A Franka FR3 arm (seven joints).
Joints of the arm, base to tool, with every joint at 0 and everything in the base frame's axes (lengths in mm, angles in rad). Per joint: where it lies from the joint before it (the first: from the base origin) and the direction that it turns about. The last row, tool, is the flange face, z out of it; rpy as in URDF.
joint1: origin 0.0 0.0 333.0 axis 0 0 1
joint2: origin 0.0 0.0 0.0 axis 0 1 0
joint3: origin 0.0 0.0 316.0 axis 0 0 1
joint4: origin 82.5 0.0 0.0 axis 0 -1 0
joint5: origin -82.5 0.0 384.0 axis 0 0 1
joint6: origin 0.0 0.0 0.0 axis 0 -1 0
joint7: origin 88.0 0.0 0.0 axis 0 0 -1
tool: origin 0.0 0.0 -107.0 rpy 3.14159 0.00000 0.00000
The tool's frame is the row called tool.
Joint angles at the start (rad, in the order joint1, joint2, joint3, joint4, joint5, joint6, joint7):
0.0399, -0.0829, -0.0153, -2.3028, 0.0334, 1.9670, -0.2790
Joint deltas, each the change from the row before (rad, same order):
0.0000, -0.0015, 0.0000, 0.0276, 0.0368, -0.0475, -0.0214
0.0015, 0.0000, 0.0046, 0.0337, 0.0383, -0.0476, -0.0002
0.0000, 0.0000, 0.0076, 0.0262, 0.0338, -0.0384, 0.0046
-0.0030, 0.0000, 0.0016, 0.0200, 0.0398, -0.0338, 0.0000
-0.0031, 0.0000, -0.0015, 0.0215, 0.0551, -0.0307, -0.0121
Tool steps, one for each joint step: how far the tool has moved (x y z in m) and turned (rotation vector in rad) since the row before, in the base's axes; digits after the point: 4 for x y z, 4 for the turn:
0.0019, 0.0028, 0.0096, 0.0362, 0.0182, 0.0008
0.0032, 0.0063, 0.0117, 0.0332, 0.0146, -0.0119
0.0020, 0.0069, 0.0093, 0.0286, 0.0135, -0.0111
0.0010, 0.0032, 0.0072, 0.0361, 0.0147, -0.0176
0.0019, 0.0032, 0.0085, 0.0543, 0.0080, -0.0156

